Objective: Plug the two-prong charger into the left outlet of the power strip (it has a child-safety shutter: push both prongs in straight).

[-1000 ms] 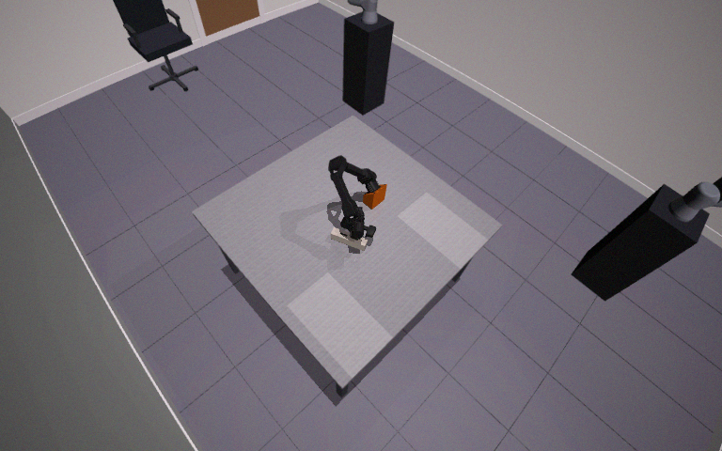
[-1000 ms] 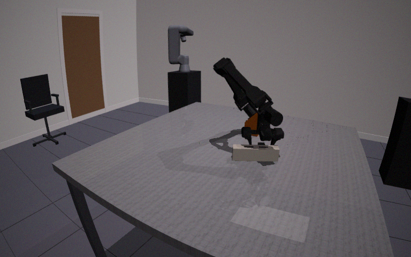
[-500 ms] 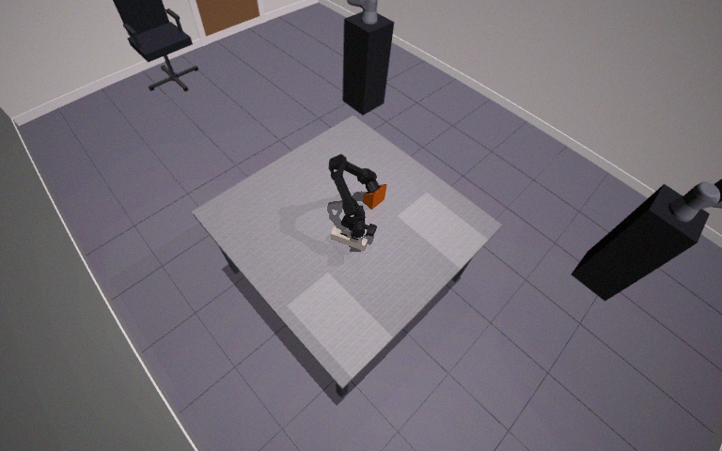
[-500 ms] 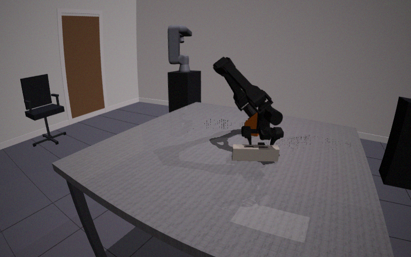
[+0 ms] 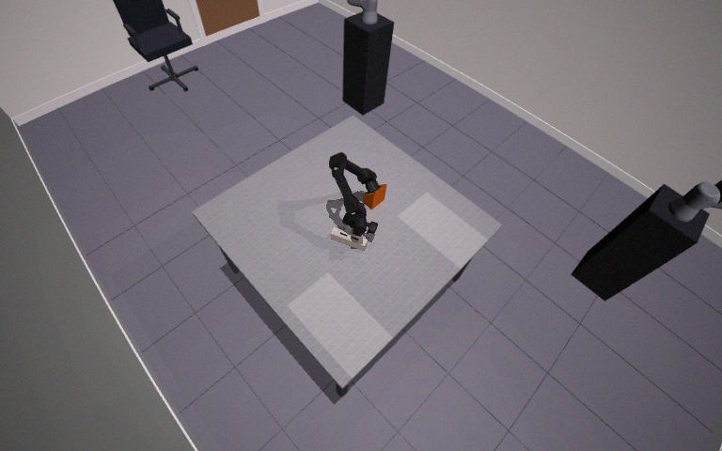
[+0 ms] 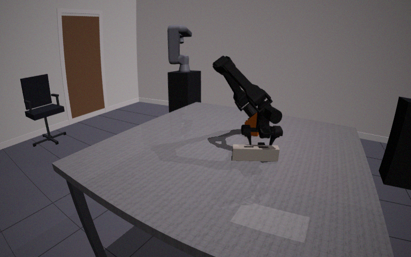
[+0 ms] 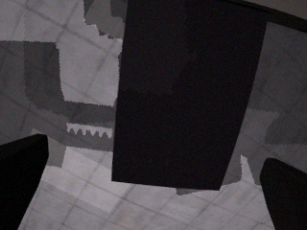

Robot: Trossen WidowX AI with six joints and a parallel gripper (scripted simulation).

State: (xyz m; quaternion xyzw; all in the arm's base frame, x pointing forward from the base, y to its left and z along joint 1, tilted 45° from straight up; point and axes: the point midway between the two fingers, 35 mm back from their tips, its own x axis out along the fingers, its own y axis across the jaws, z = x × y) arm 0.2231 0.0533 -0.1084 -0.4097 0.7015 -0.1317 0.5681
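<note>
Now: the black two-prong charger 5 cm ahead of my gripper tip, 2 cm to the left of it and 1 cm above it.
</note>
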